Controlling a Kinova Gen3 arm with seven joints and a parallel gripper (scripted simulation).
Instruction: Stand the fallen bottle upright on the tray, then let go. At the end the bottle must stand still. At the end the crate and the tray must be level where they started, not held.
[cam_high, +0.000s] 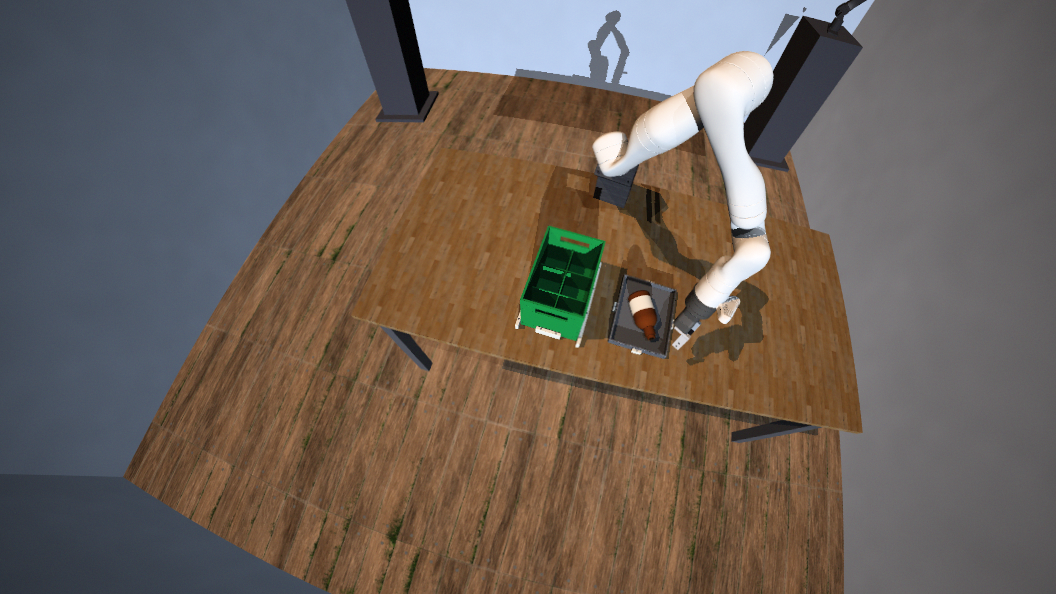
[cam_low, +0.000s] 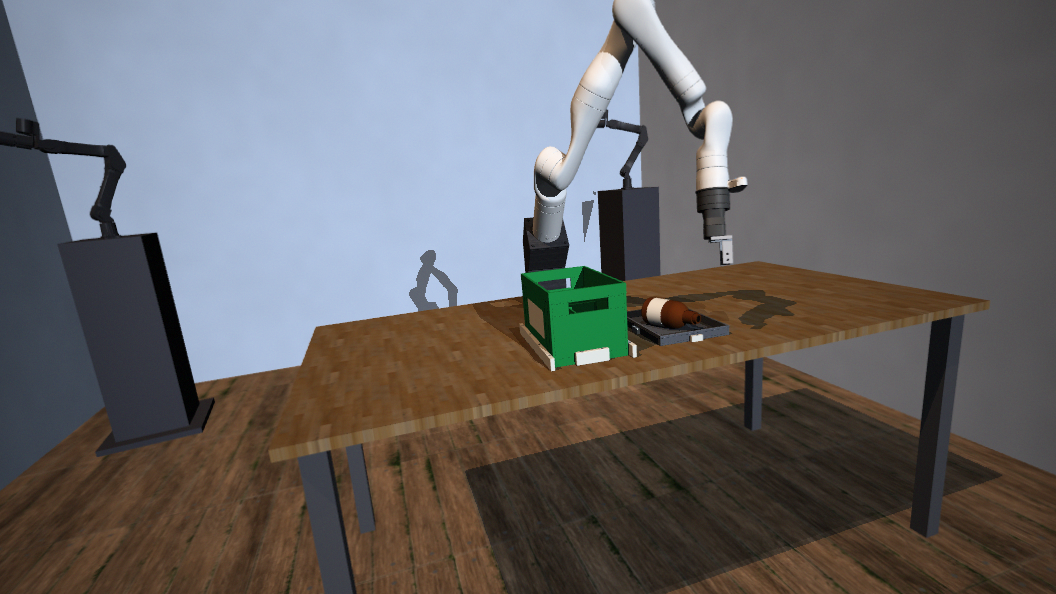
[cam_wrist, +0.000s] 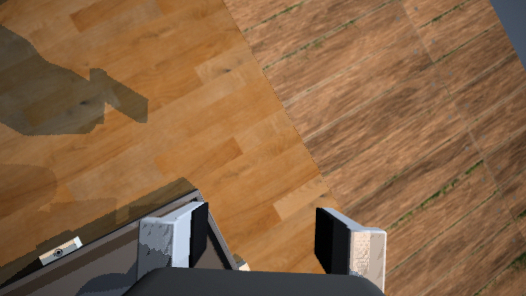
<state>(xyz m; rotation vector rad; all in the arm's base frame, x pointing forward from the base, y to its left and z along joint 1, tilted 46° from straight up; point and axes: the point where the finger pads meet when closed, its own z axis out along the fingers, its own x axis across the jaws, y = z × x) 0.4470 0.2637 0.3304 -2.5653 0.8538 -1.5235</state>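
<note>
The brown bottle is 160 mm below my hand, 130 mm behind it and 60 mm to the right of it. The rest, counted from my hand: green crate: 330 mm to the right, 180 mm behind, 120 mm below; then tray: 190 mm below, 150 mm behind, 50 mm to the right.
</note>
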